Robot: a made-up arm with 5 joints.
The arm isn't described. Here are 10 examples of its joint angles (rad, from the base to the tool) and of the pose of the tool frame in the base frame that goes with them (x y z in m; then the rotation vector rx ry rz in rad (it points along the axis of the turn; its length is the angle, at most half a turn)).
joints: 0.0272 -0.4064 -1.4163 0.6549 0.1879
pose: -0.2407 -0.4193 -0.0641 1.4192 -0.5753 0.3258
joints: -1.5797 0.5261 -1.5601 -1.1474 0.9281
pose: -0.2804 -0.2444 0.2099 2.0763 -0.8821 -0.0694
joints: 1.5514 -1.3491 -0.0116 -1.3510 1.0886
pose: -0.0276 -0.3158 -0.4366 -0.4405 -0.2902 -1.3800
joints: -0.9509 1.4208 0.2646 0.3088 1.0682
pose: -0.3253 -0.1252 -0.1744 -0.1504 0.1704 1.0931
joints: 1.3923 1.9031 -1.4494 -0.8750 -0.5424
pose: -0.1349 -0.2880 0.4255 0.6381 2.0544 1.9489
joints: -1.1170 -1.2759 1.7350 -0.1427 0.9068
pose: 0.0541 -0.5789 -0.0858 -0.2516 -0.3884 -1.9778
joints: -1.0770 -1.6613 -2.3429 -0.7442 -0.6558
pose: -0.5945 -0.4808 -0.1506 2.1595 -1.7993 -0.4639
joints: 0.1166 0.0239 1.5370 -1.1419 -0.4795
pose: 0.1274 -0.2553 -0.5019 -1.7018 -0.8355 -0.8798
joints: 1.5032 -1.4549 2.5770 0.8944 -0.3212
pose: -0.3262 -0.3833 -0.1176 1.3564 -1.6141 -1.1233
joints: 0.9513 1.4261 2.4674 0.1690 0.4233
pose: -0.5016 -0.2827 -0.1895 -0.8165 -1.0927 1.4256
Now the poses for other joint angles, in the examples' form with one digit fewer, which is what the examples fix.
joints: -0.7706 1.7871 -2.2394 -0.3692 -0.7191
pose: -0.255 -0.074 0.027 0.354 0.945 0.956
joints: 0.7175 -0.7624 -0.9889 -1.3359 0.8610
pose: 0.170 -0.464 -0.058 0.954 -0.181 -2.231
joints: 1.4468 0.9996 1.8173 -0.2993 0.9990
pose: -0.577 -0.301 0.095 0.591 0.153 1.496
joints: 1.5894 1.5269 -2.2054 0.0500 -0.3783
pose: -0.119 -0.242 0.010 -1.570 -2.046 -0.455
